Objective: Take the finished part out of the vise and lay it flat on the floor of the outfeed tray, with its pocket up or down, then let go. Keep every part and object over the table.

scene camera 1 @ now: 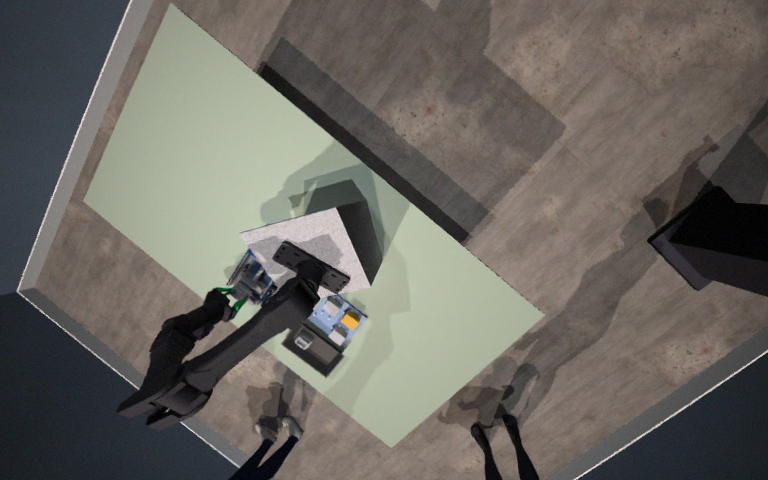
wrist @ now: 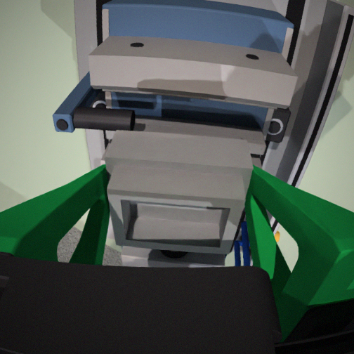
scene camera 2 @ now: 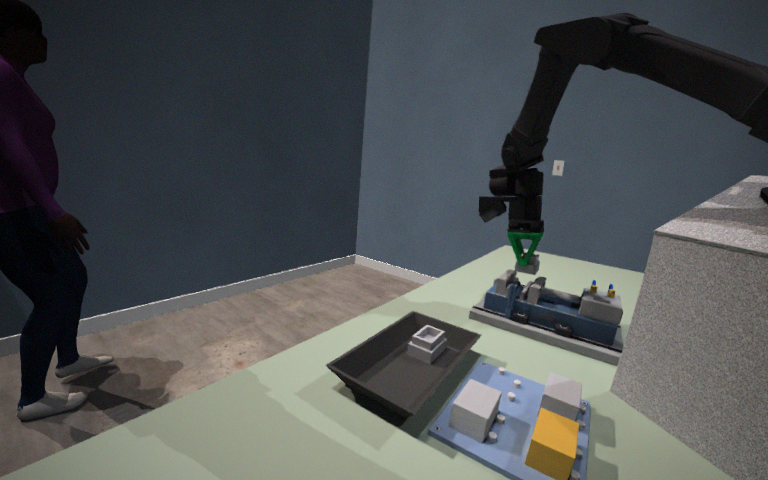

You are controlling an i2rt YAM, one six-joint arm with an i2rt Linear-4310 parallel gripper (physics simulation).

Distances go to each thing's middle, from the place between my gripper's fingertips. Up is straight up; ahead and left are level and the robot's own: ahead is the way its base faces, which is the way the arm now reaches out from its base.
Labels:
My gripper is now 7 cm past the blue vise point(scene camera 2: 584, 327), 1 cm to the left of it and 9 cm above it.

